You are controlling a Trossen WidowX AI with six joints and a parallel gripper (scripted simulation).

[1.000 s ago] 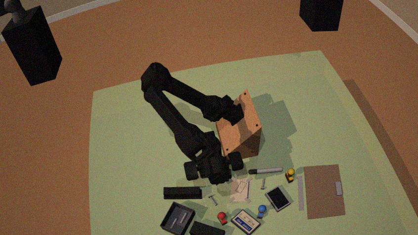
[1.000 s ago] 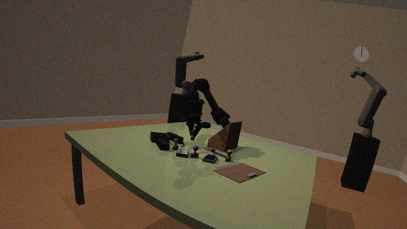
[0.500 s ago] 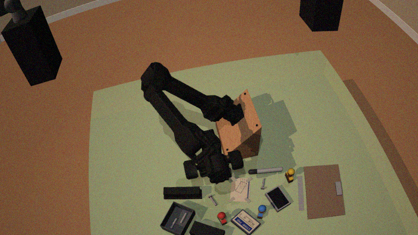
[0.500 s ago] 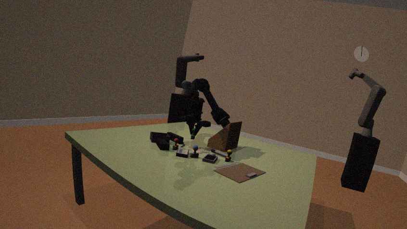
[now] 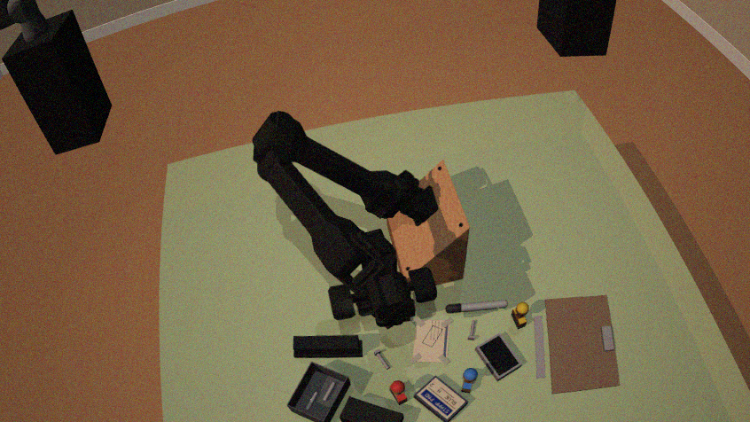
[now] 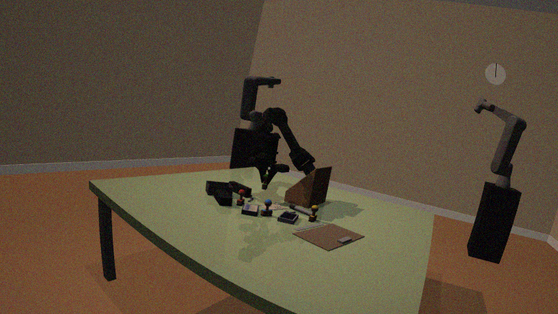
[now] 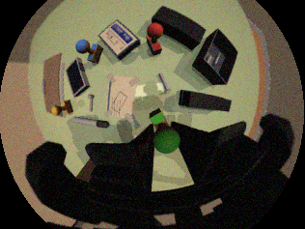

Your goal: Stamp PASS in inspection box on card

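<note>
Now: the dark ink pad 12 cm ahead of my gripper tip, 21 cm to the left of it and 7 cm below it. The rest, counted from my gripper tip: pale card (4 cm ahead, 9 cm to the left, 8 cm below); black block (2 cm ahead, 12 cm to the right, 6 cm below); green-knobbed stamp (right at my gripper tip).
</note>
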